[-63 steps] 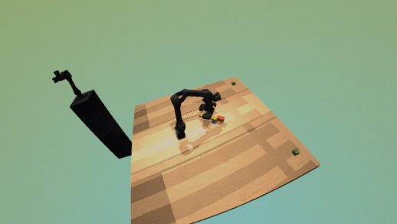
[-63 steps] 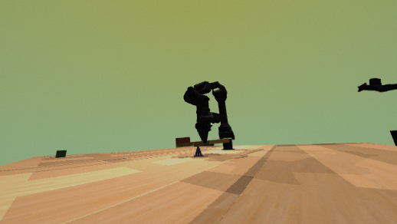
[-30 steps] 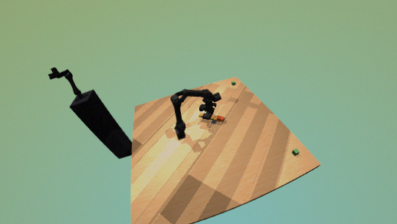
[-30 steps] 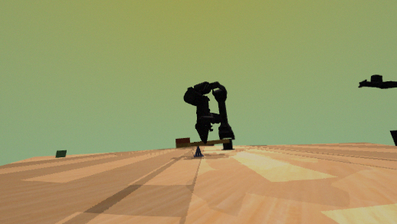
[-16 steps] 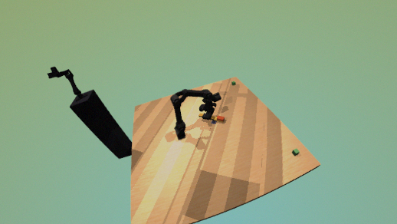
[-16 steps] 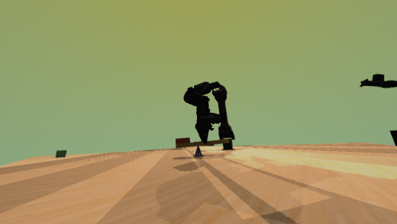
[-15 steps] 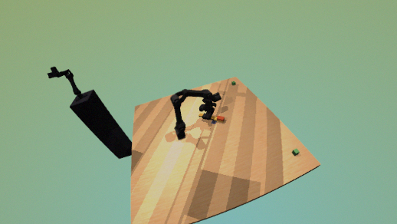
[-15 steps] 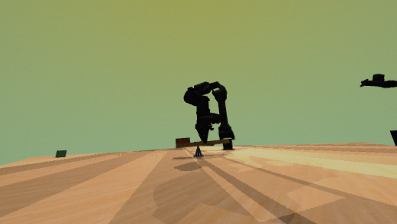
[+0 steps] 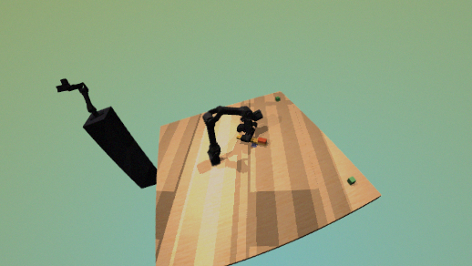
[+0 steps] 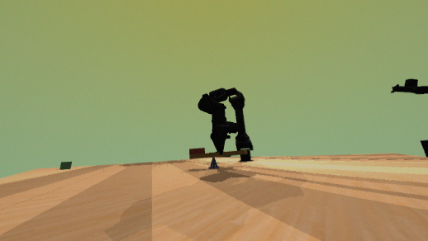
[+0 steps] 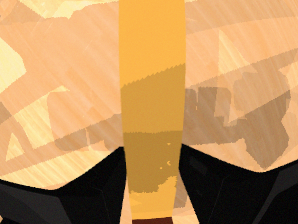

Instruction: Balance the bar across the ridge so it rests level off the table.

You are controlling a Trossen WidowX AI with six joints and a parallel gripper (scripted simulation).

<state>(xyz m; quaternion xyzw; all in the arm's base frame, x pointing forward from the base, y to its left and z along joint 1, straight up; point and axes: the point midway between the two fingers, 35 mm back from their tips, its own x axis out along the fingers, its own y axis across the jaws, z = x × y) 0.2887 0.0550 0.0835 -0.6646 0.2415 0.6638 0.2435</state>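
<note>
The ridge lies 3 cm below my gripper tip, 2 cm to the right of it and 2 cm ahead of it.
</note>
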